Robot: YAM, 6 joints.
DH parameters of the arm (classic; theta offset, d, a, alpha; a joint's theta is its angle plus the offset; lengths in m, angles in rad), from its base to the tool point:
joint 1: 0 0.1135 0.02 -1.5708
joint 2: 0 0 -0.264 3.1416
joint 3: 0.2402 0 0.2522 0
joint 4: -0.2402 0 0.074 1.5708
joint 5: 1.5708 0 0 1.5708
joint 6: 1.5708 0.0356 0 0
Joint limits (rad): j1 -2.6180..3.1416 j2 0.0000..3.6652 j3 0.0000..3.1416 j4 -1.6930..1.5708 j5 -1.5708..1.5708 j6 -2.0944..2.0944
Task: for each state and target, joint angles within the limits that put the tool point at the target. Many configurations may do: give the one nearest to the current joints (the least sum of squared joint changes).
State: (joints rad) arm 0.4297 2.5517 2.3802 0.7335 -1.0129 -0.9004
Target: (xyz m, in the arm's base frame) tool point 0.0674 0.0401 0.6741
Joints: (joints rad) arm 0.1455 1.9068 3.0961 1.2302 -0.9972 -0.9004
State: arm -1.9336 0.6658 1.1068 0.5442 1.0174 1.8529
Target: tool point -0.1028 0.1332 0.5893
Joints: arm -1.0954 0.5516 1.6642 0.6229 1.0252 1.8529
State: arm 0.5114 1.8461 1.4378 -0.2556 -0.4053 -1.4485
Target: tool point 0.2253 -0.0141 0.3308
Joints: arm -0.1149 1.0752 1.0428 -0.6394 -0.3383 -1.4485
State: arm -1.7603 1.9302 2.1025 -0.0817 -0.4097 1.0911
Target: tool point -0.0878 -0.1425 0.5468
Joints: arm -2.1986 1.0661 1.6665 -0.4665 -0.3629 1.0911
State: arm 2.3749 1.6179 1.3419 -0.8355 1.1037 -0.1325
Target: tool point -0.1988 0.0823 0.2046
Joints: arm 2.8926 1.4124 0.8585 -1.0746 1.0435 -0.1325
